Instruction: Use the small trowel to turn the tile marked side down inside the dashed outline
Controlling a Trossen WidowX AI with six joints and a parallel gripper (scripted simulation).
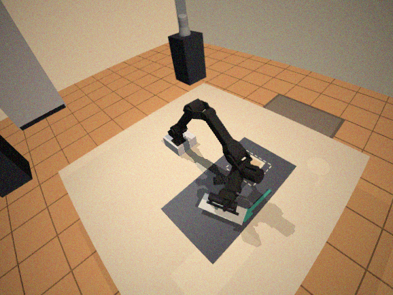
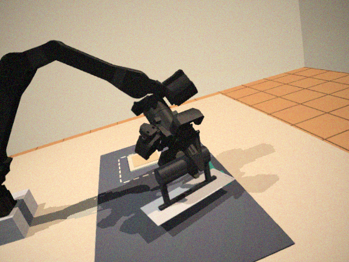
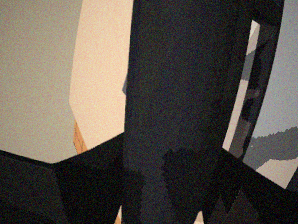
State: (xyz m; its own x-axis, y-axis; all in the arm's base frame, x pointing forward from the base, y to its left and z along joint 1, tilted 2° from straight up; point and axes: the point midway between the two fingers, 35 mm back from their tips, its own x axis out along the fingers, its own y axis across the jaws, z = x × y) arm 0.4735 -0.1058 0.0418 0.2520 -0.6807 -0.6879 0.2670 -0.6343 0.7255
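The dark-handled float lies 20 mm to the left of my gripper tip, 10 mm below it and 10 mm behind it. Also, from my gripper tip: white tile 310 mm to the left, 110 mm behind, 80 mm below; teal trowel 130 mm to the left, 80 mm below, 60 mm ahead; grey mat 140 mm to the left, 100 mm below, 80 mm behind.
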